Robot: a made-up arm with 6 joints. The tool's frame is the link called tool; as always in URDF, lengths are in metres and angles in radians. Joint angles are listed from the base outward.
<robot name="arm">
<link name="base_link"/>
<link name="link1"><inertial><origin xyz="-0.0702 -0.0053 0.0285"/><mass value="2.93"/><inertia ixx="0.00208" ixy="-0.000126" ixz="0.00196" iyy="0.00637" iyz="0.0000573" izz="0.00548"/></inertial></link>
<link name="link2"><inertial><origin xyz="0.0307 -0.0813 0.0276"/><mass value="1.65"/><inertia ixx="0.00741" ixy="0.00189" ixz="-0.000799" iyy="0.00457" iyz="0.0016" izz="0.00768"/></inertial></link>
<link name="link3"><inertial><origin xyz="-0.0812 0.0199 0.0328"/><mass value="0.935"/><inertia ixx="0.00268" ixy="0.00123" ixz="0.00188" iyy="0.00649" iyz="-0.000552" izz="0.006"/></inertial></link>
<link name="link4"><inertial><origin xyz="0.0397 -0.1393 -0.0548"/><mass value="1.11"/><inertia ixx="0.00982" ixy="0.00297" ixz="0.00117" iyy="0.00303" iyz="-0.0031" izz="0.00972"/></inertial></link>
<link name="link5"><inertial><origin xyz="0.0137 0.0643 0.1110"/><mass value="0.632"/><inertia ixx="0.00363" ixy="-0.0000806" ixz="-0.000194" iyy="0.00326" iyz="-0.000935" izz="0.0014"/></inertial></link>
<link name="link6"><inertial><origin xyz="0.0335 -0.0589 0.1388"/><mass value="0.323"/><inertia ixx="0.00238" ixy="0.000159" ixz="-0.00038" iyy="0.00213" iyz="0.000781" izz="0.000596"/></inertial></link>
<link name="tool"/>
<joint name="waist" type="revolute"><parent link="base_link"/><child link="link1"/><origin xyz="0 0 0.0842" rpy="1.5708 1.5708 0"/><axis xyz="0 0 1"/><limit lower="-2.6" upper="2.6"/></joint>
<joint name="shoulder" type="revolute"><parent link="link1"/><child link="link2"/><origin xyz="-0.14 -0.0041 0.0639" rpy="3.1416 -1.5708 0"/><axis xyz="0 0 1"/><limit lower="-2.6" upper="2.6"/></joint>
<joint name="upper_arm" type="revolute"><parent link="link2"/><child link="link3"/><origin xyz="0.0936 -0.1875 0.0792" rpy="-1.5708 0 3.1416"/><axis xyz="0 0 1"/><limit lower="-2.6" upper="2.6"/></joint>
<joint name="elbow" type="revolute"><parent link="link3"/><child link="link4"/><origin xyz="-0.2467 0.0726 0.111" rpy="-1.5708 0 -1.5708"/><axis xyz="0 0 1"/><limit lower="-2.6" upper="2.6"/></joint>
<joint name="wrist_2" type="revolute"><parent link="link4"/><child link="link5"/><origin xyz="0.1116 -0.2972 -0.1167" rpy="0 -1.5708 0"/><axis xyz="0 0 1"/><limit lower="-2.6" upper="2.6"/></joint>
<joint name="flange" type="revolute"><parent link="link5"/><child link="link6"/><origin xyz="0.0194 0.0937 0.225" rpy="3.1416 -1.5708 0"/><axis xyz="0 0 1"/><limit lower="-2.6" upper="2.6"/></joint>
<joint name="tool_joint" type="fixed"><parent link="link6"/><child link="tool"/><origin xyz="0.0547 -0.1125 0.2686" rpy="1.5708 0 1.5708"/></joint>
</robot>
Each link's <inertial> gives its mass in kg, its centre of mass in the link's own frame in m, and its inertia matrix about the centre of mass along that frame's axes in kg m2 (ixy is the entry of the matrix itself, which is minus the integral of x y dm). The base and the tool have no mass. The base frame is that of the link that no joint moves.
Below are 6 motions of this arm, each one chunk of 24 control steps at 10 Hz.
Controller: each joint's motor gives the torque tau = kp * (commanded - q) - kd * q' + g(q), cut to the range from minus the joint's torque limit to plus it. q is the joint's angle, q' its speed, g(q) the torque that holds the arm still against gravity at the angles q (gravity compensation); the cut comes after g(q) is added. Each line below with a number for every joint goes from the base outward.
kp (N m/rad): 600 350 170 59 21 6.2
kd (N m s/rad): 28 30 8.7 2.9 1.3 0.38
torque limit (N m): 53 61 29 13 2.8 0.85
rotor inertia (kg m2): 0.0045 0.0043 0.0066 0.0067 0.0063 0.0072
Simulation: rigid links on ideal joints. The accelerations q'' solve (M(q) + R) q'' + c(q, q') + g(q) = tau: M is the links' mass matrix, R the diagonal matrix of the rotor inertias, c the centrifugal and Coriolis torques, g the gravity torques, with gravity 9.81 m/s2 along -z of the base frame. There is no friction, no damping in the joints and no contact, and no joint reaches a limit. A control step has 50 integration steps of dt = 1/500 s. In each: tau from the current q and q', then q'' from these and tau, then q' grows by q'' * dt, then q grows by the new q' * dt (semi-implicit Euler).
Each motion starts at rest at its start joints. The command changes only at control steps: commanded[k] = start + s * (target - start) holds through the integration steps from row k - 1 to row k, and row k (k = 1, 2, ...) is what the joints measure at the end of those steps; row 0 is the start. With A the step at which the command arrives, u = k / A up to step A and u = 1 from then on. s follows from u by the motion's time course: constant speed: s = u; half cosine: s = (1 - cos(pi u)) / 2; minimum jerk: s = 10 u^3 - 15 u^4 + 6 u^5; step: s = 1 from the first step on.
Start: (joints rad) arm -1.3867 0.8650 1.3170 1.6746 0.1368 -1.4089
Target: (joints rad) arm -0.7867 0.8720 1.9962 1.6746 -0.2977 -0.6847
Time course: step
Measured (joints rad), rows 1 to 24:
1: -0.8965 0.8954 1.7180 1.6952 0.2746 -0.9535
2: -0.7713 0.8501 2.0721 1.5993 0.0440 -0.6202
3: -0.7831 0.8634 2.0114 1.6791 -0.2914 -0.6752
4: -0.7880 0.8704 1.9918 1.6817 -0.2947 -0.6903
5: -0.7867 0.8718 1.9957 1.6735 -0.2962 -0.6843
6: -0.7866 0.8719 1.9965 1.6742 -0.2980 -0.6843
7: -0.7867 0.8720 1.9962 1.6747 -0.2978 -0.6848
8: -0.7867 0.8720 1.9962 1.6746 -0.2977 -0.6847
9: -0.7867 0.8720 1.9962 1.6746 -0.2977 -0.6847
10: -0.7867 0.8720 1.9962 1.6746 -0.2977 -0.6847
11: -0.7867 0.8720 1.9962 1.6746 -0.2977 -0.6847
12: -0.7867 0.8720 1.9962 1.6746 -0.2977 -0.6847
13: -0.7867 0.8720 1.9962 1.6746 -0.2977 -0.6847
14: -0.7867 0.8720 1.9962 1.6746 -0.2977 -0.6847
15: -0.7867 0.8720 1.9962 1.6746 -0.2977 -0.6847
16: -0.7867 0.8720 1.9962 1.6746 -0.2977 -0.6847
17: -0.7867 0.8720 1.9962 1.6746 -0.2977 -0.6847
18: -0.7867 0.8720 1.9962 1.6746 -0.2977 -0.6847
19: -0.7867 0.8720 1.9962 1.6746 -0.2977 -0.6847
20: -0.7867 0.8720 1.9962 1.6746 -0.2977 -0.6847
21: -0.7867 0.8720 1.9962 1.6746 -0.2977 -0.6847
22: -0.7867 0.8720 1.9962 1.6746 -0.2977 -0.6847
23: -0.7867 0.8720 1.9962 1.6746 -0.2977 -0.6847
24: -0.7867 0.8720 1.9962 1.6746 -0.2977 -0.6847

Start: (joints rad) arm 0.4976 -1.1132 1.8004 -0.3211 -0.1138 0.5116
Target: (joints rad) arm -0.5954 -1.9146 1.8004 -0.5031 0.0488 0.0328
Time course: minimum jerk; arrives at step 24
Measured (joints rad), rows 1 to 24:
1: 0.4969 -1.1135 1.8003 -0.3214 -0.1137 0.5114
2: 0.4925 -1.1158 1.8002 -0.3228 -0.1129 0.5098
3: 0.4811 -1.1224 1.8003 -0.3253 -0.1108 0.5053
4: 0.4605 -1.1352 1.8008 -0.3289 -0.1069 0.4970
5: 0.4295 -1.1553 1.8016 -0.3339 -0.1013 0.4842
6: 0.3876 -1.1833 1.8027 -0.3404 -0.0939 0.4667
7: 0.3352 -1.2191 1.8038 -0.3486 -0.0850 0.4444
8: 0.2730 -1.2623 1.8049 -0.3582 -0.0746 0.4177
9: 0.2024 -1.3121 1.8060 -0.3691 -0.0631 0.3872
10: 0.1251 -1.3674 1.8070 -0.3808 -0.0508 0.3533
11: 0.0431 -1.4266 1.8078 -0.3933 -0.0381 0.3172
12: -0.0414 -1.4884 1.8085 -0.4060 -0.0253 0.2797
13: -0.1261 -1.5508 1.8089 -0.4189 -0.0129 0.2419
14: -0.2088 -1.6122 1.8091 -0.4315 -0.0011 0.2049
15: -0.2871 -1.6710 1.8090 -0.4437 0.0098 0.1697
16: -0.3590 -1.7254 1.8086 -0.4551 0.0196 0.1374
17: -0.4228 -1.7742 1.8080 -0.4656 0.0281 0.1087
18: -0.4770 -1.8161 1.8073 -0.4749 0.0351 0.0844
19: -0.5207 -1.8505 1.8063 -0.4829 0.0407 0.0648
20: -0.5536 -1.8770 1.8053 -0.4894 0.0448 0.0502
21: -0.5759 -1.8956 1.8042 -0.4944 0.0474 0.0403
22: -0.5888 -1.9071 1.8032 -0.4980 0.0488 0.0348
23: -0.5943 -1.9126 1.8021 -0.5003 0.0492 0.0326
24: -0.5954 -1.9143 1.8012 -0.5019 0.0491 0.0324

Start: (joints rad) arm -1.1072 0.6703 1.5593 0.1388 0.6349 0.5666
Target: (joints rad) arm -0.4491 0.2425 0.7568 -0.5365 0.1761 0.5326
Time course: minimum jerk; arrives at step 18
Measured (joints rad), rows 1 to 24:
1: -1.1062 0.6698 1.5582 0.1378 0.6343 0.5665
2: -1.1001 0.6666 1.5510 0.1316 0.6300 0.5662
3: -1.0850 0.6585 1.5330 0.1159 0.6193 0.5659
4: -1.0588 0.6439 1.5014 0.0887 0.6007 0.5652
5: -1.0211 0.6219 1.4555 0.0495 0.5738 0.5641
6: -0.9724 0.5926 1.3961 -0.0008 0.5394 0.5623
7: -0.9146 0.5570 1.3251 -0.0603 0.4986 0.5598
8: -0.8501 0.5165 1.2459 -0.1266 0.4532 0.5567
9: -0.7821 0.4730 1.1620 -0.1965 0.4056 0.5532
10: -0.7140 0.4287 1.0779 -0.2666 0.3579 0.5496
11: -0.6490 0.3859 0.9976 -0.3335 0.3125 0.5461
12: -0.5903 0.3466 0.9253 -0.3940 0.2715 0.5428
13: -0.5404 0.3125 0.8640 -0.4455 0.2367 0.5400
14: -0.5011 0.2851 0.8163 -0.4858 0.2094 0.5377
15: -0.4735 0.2650 0.7831 -0.5139 0.1904 0.5359
16: -0.4571 0.2521 0.7640 -0.5302 0.1793 0.5346
17: -0.4502 0.2455 0.7565 -0.5365 0.1750 0.5338
18: -0.4490 0.2432 0.7561 -0.5368 0.1750 0.5332
19: -0.4491 0.2425 0.7569 -0.5361 0.1759 0.5326
20: -0.4491 0.2424 0.7569 -0.5363 0.1761 0.5325
21: -0.4491 0.2425 0.7568 -0.5365 0.1761 0.5326
22: -0.4491 0.2425 0.7568 -0.5366 0.1761 0.5326
23: -0.4491 0.2425 0.7568 -0.5365 0.1761 0.5326
24: -0.4491 0.2425 0.7568 -0.5365 0.1761 0.5326

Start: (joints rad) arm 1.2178 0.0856 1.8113 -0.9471 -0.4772 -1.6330
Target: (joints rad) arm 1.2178 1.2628 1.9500 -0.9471 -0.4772 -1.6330
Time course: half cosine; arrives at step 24
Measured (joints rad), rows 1 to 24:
1: 1.2178 0.0888 1.8121 -0.9465 -0.4771 -1.6332
2: 1.2178 0.0999 1.8141 -0.9460 -0.4769 -1.6335
3: 1.2178 0.1206 1.8165 -0.9466 -0.4770 -1.6336
4: 1.2177 0.1508 1.8198 -0.9476 -0.4772 -1.6336
5: 1.2176 0.1899 1.8242 -0.9485 -0.4775 -1.6336
6: 1.2175 0.2373 1.8296 -0.9493 -0.4777 -1.6336
7: 1.2175 0.2921 1.8358 -0.9500 -0.4780 -1.6337
8: 1.2174 0.3535 1.8428 -0.9506 -0.4783 -1.6337
9: 1.2173 0.4203 1.8505 -0.9512 -0.4785 -1.6337
10: 1.2173 0.4915 1.8586 -0.9517 -0.4787 -1.6337
11: 1.2172 0.5658 1.8672 -0.9521 -0.4789 -1.6337
12: 1.2171 0.6420 1.8760 -0.9525 -0.4791 -1.6336
13: 1.2171 0.7187 1.8849 -0.9527 -0.4792 -1.6336
14: 1.2170 0.7946 1.8937 -0.9529 -0.4792 -1.6335
15: 1.2170 0.8685 1.9023 -0.9530 -0.4792 -1.6334
16: 1.2170 0.9391 1.9105 -0.9530 -0.4791 -1.6333
17: 1.2170 1.0051 1.9182 -0.9529 -0.4790 -1.6331
18: 1.2170 1.0655 1.9253 -0.9527 -0.4789 -1.6330
19: 1.2171 1.1191 1.9316 -0.9524 -0.4787 -1.6329
20: 1.2171 1.1652 1.9370 -0.9521 -0.4785 -1.6327
21: 1.2172 1.2029 1.9415 -0.9516 -0.4784 -1.6326
22: 1.2173 1.2315 1.9449 -0.9511 -0.4782 -1.6325
23: 1.2174 1.2506 1.9472 -0.9504 -0.4781 -1.6325
24: 1.2174 1.2598 1.9483 -0.9497 -0.4779 -1.6325

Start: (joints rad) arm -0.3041 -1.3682 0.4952 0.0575 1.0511 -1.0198
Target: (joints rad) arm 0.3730 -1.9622 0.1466 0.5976 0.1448 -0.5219
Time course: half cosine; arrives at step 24
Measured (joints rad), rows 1 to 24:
1: -0.3016 -1.3699 0.4940 0.0599 1.0480 -1.0180
2: -0.2934 -1.3758 0.4898 0.0663 1.0377 -1.0122
3: -0.2794 -1.3865 0.4821 0.0763 1.0194 -1.0019
4: -0.2601 -1.4019 0.4716 0.0906 0.9939 -0.9877
5: -0.2358 -1.4219 0.4587 0.1092 0.9616 -0.9697
6: -0.2069 -1.4460 0.4434 0.1314 0.9231 -0.9482
7: -0.1739 -1.4738 0.4260 0.1569 0.8789 -0.9236
8: -0.1373 -1.5049 0.4068 0.1853 0.8299 -0.8964
9: -0.0978 -1.5387 0.3862 0.2162 0.7768 -0.8669
10: -0.0562 -1.5747 0.3645 0.2490 0.7206 -0.8359
11: -0.0129 -1.6122 0.3421 0.2832 0.6623 -0.8038
12: 0.0311 -1.6506 0.3193 0.3182 0.6029 -0.7711
13: 0.0752 -1.6893 0.2967 0.3534 0.5434 -0.7386
14: 0.1185 -1.7275 0.2744 0.3882 0.4848 -0.7067
15: 0.1604 -1.7648 0.2530 0.4221 0.4283 -0.6759
16: 0.2002 -1.8003 0.2327 0.4543 0.3746 -0.6468
17: 0.2372 -1.8336 0.2140 0.4844 0.3248 -0.6199
18: 0.2707 -1.8639 0.1970 0.5118 0.2797 -0.5956
19: 0.3002 -1.8909 0.1822 0.5360 0.2401 -0.5742
20: 0.3252 -1.9140 0.1697 0.5565 0.2066 -0.5561
21: 0.3453 -1.9329 0.1597 0.5731 0.1799 -0.5416
22: 0.3600 -1.9472 0.1524 0.5854 0.1603 -0.5309
23: 0.3692 -1.9566 0.1480 0.5933 0.1481 -0.5242
24: 0.3727 -1.9611 0.1465 0.5965 0.1438 -0.5217

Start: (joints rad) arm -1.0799 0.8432 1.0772 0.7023 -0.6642 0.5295
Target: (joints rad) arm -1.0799 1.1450 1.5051 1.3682 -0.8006 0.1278
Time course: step
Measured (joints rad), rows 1 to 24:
1: -1.0828 1.0639 1.4252 1.1742 -0.7530 0.2734
2: -1.0784 1.1043 1.5182 1.4481 -0.8447 0.1105
3: -1.0795 1.1318 1.5073 1.3760 -0.8112 0.1202
4: -1.0804 1.1438 1.5012 1.3555 -0.7925 0.1321
5: -1.0801 1.1449 1.5042 1.3677 -0.7984 0.1280
6: -1.0798 1.1446 1.5055 1.3696 -0.8014 0.1273
7: -1.0799 1.1449 1.5052 1.3681 -0.8007 0.1278
8: -1.0799 1.1450 1.5050 1.3680 -0.8005 0.1279
9: -1.0799 1.1450 1.5051 1.3682 -0.8006 0.1278
10: -1.0799 1.1450 1.5051 1.3682 -0.8006 0.1278
11: -1.0799 1.1450 1.5051 1.3682 -0.8006 0.1278
12: -1.0799 1.1450 1.5051 1.3682 -0.8006 0.1278
13: -1.0799 1.1450 1.5051 1.3682 -0.8006 0.1278
14: -1.0799 1.1450 1.5051 1.3682 -0.8006 0.1278
15: -1.0799 1.1450 1.5051 1.3682 -0.8006 0.1278
16: -1.0799 1.1450 1.5051 1.3682 -0.8006 0.1278
17: -1.0799 1.1450 1.5051 1.3682 -0.8006 0.1278
18: -1.0799 1.1450 1.5051 1.3682 -0.8006 0.1278
19: -1.0799 1.1450 1.5051 1.3682 -0.8006 0.1278
20: -1.0799 1.1450 1.5051 1.3682 -0.8006 0.1278
21: -1.0799 1.1450 1.5051 1.3682 -0.8006 0.1278
22: -1.0799 1.1450 1.5051 1.3682 -0.8006 0.1278
23: -1.0799 1.1450 1.5051 1.3682 -0.8006 0.1278
24: -1.0799 1.1450 1.5051 1.3682 -0.8006 0.1278

